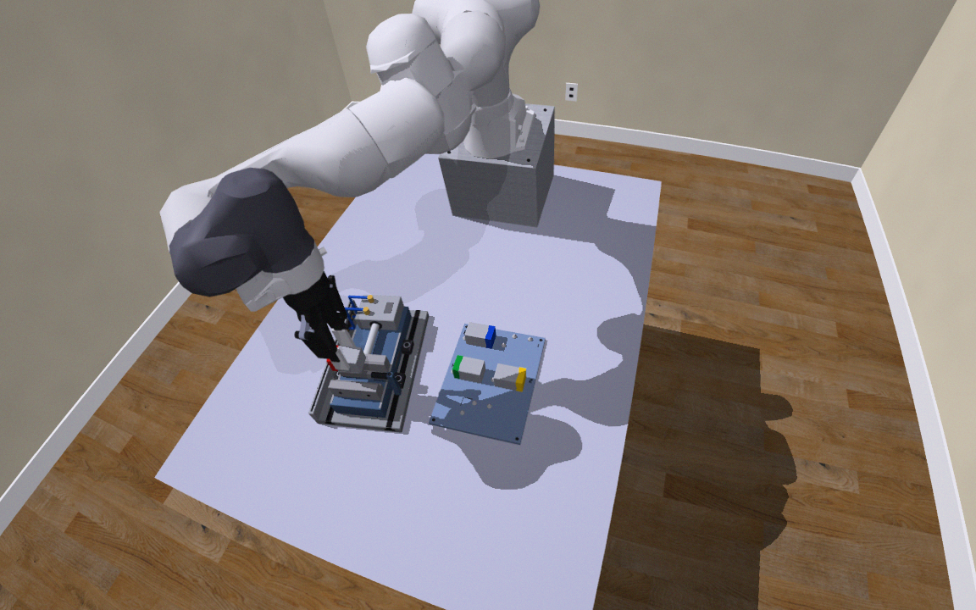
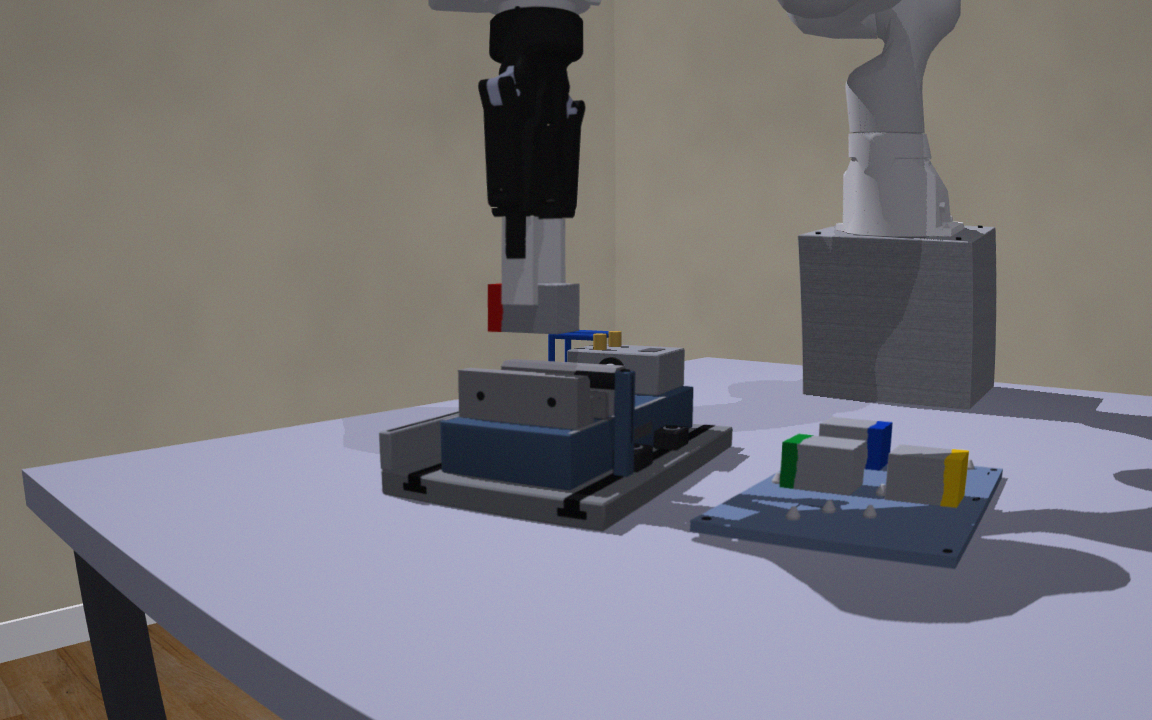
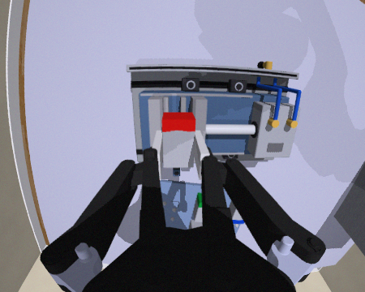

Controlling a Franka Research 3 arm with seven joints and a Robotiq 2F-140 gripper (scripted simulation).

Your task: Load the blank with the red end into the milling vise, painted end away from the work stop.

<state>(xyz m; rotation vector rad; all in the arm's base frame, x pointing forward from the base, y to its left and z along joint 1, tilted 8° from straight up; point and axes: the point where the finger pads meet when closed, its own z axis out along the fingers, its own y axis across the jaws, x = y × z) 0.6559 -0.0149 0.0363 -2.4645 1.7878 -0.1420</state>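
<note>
The fixed jaw lies 10 cm below my hand, 3 cm ahead of it and 2 cm to the left of it. Round my hand: hosed end block 16 cm behind, 10 cm below, 4 cm to the right; then blue work stop rod 12 cm below, 7 cm to the left, 2 cm behind; then red-ended blank 4 cm below.
</note>
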